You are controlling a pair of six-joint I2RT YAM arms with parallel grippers.
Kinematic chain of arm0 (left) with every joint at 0, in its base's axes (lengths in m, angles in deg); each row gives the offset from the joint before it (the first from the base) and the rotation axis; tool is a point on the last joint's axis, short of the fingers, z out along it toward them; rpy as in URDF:
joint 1: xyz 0 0 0.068 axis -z
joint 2: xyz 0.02 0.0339 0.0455 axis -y
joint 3: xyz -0.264 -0.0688 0 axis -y
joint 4: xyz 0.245 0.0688 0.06 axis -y
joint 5: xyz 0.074 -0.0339 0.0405 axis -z
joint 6: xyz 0.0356 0 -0.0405 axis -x
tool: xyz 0 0 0 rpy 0 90 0
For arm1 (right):
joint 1: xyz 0 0 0.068 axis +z
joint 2: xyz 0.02 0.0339 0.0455 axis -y
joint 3: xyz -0.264 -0.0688 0 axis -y
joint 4: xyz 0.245 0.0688 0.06 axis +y
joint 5: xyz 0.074 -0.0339 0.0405 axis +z
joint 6: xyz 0.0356 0 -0.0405 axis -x
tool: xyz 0 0 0 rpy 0 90 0
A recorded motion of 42 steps. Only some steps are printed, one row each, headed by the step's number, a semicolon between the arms.
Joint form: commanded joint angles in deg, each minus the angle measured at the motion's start. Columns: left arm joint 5, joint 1, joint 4, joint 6, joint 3, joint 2; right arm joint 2, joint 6, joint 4, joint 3, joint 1, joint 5.
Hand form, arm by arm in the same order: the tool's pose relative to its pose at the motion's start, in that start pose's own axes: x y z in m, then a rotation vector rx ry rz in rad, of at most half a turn. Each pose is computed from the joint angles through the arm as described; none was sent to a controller.
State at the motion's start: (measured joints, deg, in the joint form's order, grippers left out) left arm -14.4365 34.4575 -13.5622 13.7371 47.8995 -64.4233; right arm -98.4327 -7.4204 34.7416 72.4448 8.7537 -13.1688
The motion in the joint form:
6: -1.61 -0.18 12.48 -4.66 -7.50 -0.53; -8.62 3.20 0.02 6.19 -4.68 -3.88
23: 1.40 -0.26 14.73 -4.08 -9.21 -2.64; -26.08 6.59 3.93 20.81 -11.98 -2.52
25: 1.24 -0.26 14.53 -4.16 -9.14 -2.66; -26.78 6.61 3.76 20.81 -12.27 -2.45
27: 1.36 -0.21 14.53 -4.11 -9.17 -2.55; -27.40 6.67 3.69 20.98 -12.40 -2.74
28: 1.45 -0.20 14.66 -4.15 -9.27 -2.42; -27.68 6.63 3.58 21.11 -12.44 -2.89
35: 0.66 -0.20 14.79 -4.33 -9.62 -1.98; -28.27 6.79 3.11 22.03 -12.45 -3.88
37: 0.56 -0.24 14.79 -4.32 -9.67 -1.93; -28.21 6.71 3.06 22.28 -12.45 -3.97
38: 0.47 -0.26 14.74 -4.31 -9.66 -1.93; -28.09 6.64 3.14 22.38 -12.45 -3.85
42: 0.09 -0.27 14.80 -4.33 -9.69 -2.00; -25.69 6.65 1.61 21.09 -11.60 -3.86
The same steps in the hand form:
6: 0.0219 0.0033 0.0147 -0.0155 -0.0792 0.0595; -0.0189 -0.0235 0.0396 0.1116 0.0490 0.0027
23: 0.0337 0.0019 0.0254 0.0298 -0.0432 0.0571; -0.0403 -0.0639 0.1202 0.1452 0.1923 0.0299
25: 0.0337 0.0019 0.0254 0.0265 -0.0412 0.0591; -0.0381 -0.0654 0.1251 0.1459 0.2023 0.0324
27: 0.0336 0.0017 0.0249 0.0297 -0.0421 0.0583; -0.0370 -0.0661 0.1290 0.1516 0.2094 0.0315
28: 0.0337 0.0018 0.0245 0.0319 -0.0444 0.0585; -0.0369 -0.0663 0.1306 0.1546 0.2102 0.0324
35: 0.0343 0.0027 0.0233 0.0190 -0.0508 0.0604; -0.0406 -0.0670 0.1324 0.1720 0.1969 0.0309
37: 0.0344 0.0031 0.0232 0.0167 -0.0512 0.0598; -0.0421 -0.0673 0.1313 0.1739 0.1906 0.0334
38: 0.0344 0.0032 0.0232 0.0147 -0.0509 0.0596; -0.0429 -0.0674 0.1303 0.1720 0.1881 0.0353
42: 0.0346 0.0035 0.0235 0.0079 -0.0515 0.0599; -0.0475 -0.0625 0.1170 0.1667 0.1401 0.0319

